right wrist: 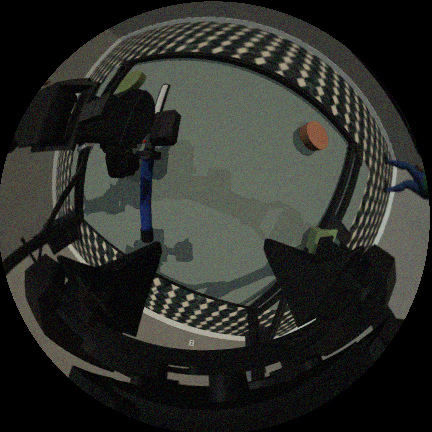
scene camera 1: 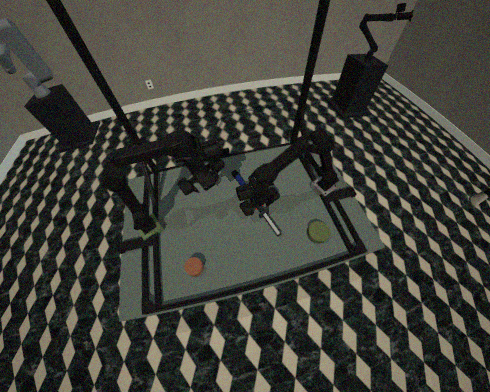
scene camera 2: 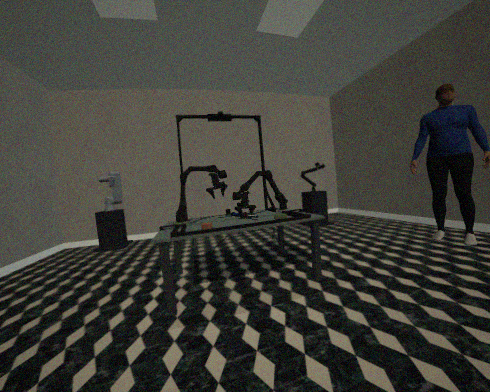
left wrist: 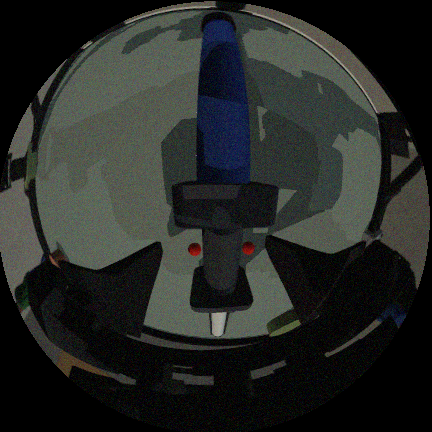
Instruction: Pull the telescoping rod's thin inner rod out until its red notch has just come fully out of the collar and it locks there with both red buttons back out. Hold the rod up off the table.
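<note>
The telescoping rod lies on the table. Its blue outer tube point(scene camera 1: 240, 179) point(left wrist: 223, 125) point(right wrist: 146, 200) points to the back and its white inner rod point(scene camera 1: 271, 223) point(left wrist: 218, 324) point(right wrist: 162, 97) to the front. Between them, the dark collar point(left wrist: 221, 255) has a black block at each end. Two red buttons point(left wrist: 194, 249) point(left wrist: 248, 248) stick out at its sides. No red notch shows on the inner rod. My left gripper point(scene camera 1: 259, 206) point(left wrist: 213, 244) point(right wrist: 155, 139) is open above the collar, one finger at each side. My right gripper point(scene camera 1: 201, 187) point(scene camera 2: 218, 196) point(right wrist: 212, 246) is open and empty, high above the table, left of the rod's blue end.
An orange disc point(scene camera 1: 194, 266) point(scene camera 2: 206, 226) point(right wrist: 314, 136) lies at the front left. A green disc point(scene camera 1: 319, 231) point(right wrist: 131, 82) lies right of the inner rod. Black rails run around the table, and two black posts rise at its back. A person point(scene camera 2: 450, 132) stands at the right, away from the table.
</note>
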